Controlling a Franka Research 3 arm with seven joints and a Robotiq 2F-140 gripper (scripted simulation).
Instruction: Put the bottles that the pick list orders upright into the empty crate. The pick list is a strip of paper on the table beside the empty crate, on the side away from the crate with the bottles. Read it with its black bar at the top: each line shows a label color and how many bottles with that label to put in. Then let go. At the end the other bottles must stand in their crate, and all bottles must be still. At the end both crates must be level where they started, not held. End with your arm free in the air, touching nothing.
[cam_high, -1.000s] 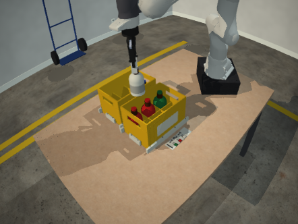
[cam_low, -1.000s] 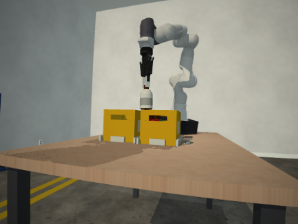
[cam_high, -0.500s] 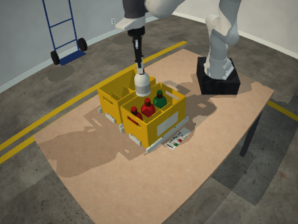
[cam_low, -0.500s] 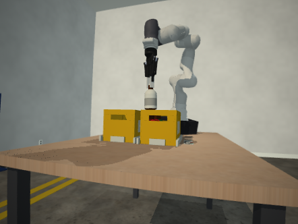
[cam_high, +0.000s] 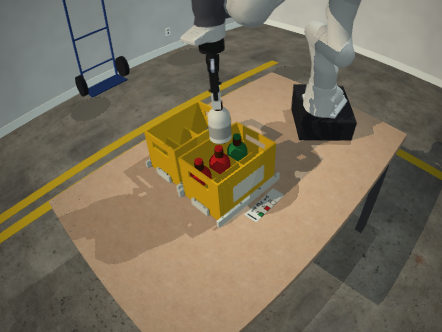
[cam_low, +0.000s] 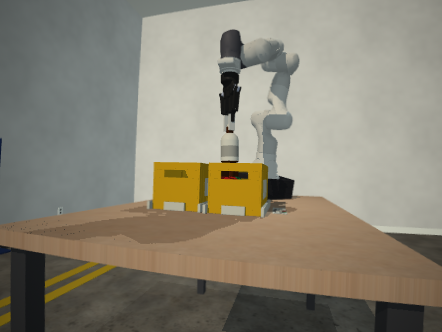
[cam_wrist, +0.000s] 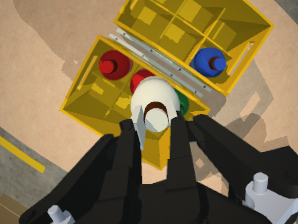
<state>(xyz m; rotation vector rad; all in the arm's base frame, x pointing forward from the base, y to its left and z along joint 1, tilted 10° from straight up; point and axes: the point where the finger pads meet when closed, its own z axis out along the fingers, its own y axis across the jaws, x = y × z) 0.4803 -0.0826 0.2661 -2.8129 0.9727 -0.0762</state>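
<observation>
My gripper is now 80 mm above the white-capped bottle. The rest, counted from my hand: red-label bottle 260 mm below, 20 mm to the left, 20 mm ahead; then blue-label bottle 260 mm below, 130 mm to the right, 70 mm behind; then green bottle 260 mm below, 70 mm behind, 10 mm to the left.
</observation>
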